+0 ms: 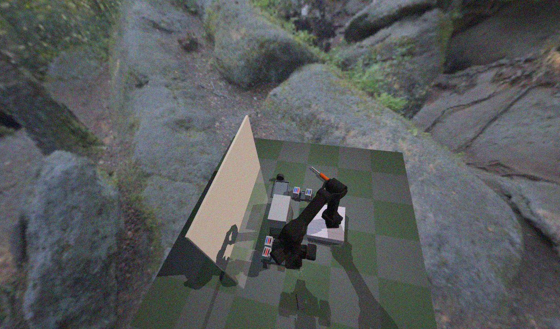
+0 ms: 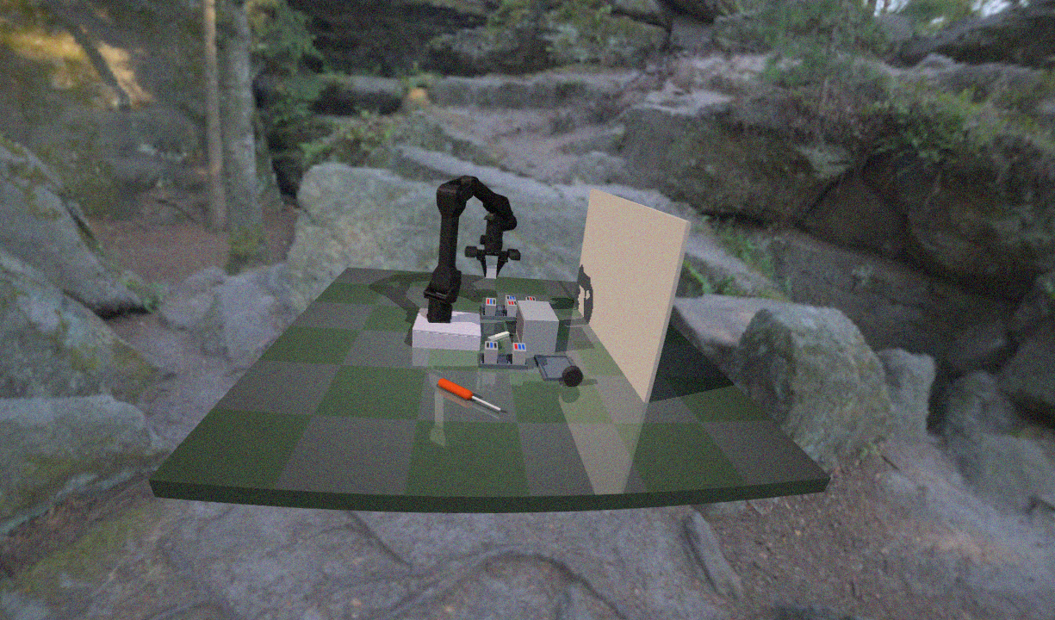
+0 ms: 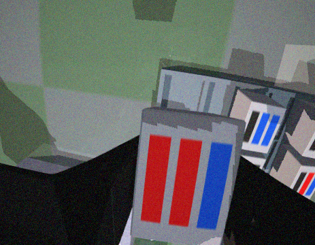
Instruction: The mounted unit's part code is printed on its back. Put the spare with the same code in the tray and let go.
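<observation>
Right now the dark tray is 90 mm ahead of my gripper tip, 440 mm to the right of it and 120 mm below it. From my gripper tip the other things lie so: grey mounted unit 90 mm ahead, 250 mm to the right, 70 mm below; then beige wall panel 310 mm ahead, 300 mm to the right, 100 mm above.
</observation>
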